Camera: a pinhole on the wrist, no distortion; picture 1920 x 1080 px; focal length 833.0 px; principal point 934.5 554.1 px. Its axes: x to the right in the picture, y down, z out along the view. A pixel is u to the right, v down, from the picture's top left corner.
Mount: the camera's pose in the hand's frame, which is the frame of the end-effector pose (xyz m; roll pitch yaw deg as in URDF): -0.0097 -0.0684 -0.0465 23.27 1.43 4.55
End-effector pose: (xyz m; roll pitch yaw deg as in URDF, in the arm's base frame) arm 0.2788 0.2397 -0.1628 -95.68 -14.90 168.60
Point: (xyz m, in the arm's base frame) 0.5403 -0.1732 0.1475
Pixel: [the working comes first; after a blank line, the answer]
In the camera's frame: -0.2731 -0.1651 0.4551

434.6 251.9
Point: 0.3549 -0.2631 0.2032
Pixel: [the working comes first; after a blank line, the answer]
In the camera's frame: -0.1059 -0.1494 0.5868

784.2 342.0
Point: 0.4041 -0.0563 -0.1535
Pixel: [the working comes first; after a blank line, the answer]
In the camera's frame: -0.1712 0.1187 0.2765

418.6 911.6
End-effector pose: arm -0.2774 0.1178 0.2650 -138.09 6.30 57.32
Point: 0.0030 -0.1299 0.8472
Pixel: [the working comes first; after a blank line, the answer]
In the camera's frame: -0.0980 -0.2760 -0.5661

behind the camera
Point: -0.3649 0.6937 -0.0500
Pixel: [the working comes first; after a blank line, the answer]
In the camera's frame: 0.4617 0.1302 0.5017

1701.1 770.2
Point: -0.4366 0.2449 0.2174
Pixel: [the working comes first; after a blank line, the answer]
In the camera's frame: 0.0262 0.0348 0.2202

1033.5 685.8
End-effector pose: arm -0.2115 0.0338 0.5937 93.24 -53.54 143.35
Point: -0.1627 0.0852 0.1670
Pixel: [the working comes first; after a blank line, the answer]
In the camera's frame: -0.3544 -0.0865 0.1699

outside the picture
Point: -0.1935 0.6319 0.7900
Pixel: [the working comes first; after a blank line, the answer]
In the camera's frame: 0.3513 0.1347 0.5454

1471.1 759.8
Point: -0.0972 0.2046 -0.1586
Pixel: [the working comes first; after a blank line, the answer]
In the camera's frame: -0.6238 -0.1967 0.3694

outside the picture
